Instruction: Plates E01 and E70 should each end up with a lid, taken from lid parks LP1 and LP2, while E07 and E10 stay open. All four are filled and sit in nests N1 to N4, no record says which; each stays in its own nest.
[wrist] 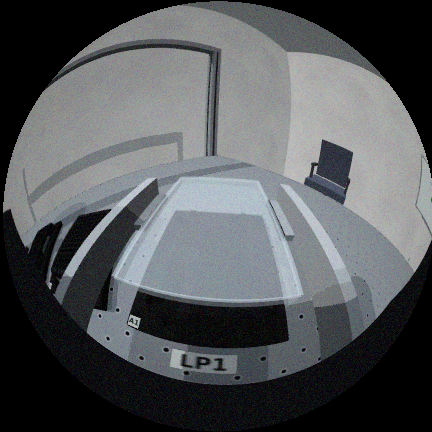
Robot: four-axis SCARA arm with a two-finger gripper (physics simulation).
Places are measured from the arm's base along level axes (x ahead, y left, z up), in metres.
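Pixels of known places: gripper, between the fingertips: (216, 189).
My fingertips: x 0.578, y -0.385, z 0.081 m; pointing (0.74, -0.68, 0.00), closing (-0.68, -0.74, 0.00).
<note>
For each thing: its middle in the pictures, then the offset to it from my fingertips. "*": a spot on its surface instead. Level surfaces: height alone.
- lid park LP1, middle of its body: (213, 259) dx -0.018, dy +0.015, dz -0.058 m
- park's LP1 label, a spot on its surface: (203, 362) * dx -0.089, dy +0.080, dz -0.067 m
- small A1 tag, a spot on its surface: (133, 321) * dx -0.037, dy +0.107, dz -0.058 m
- Black ribbed equipment, middle of its body: (79, 241) dx +0.085, dy +0.158, dz -0.049 m
- grey deck, height of its surface: dz -0.068 m
My gripper (216, 189) is shut on a clear, pale lid (212, 255), with one finger pad along each long side. The lid is level and held above lid park LP1 (210, 325), a black base whose near part shows below the lid's near edge. The park's "LP1" label (203, 362) and a small "A1" tag (133, 321) are readable in front of and at the left of the base. Plates E01, E70, E07 and E10 and nests N1 to N4 cannot be identified in the wrist view.
Black ribbed equipment (80, 240) stands on the left, beyond the left finger. The grey deck (352, 250) has rows of small holes. A dark blue chair (334, 162) stands in the background at the right, near the pale walls.
</note>
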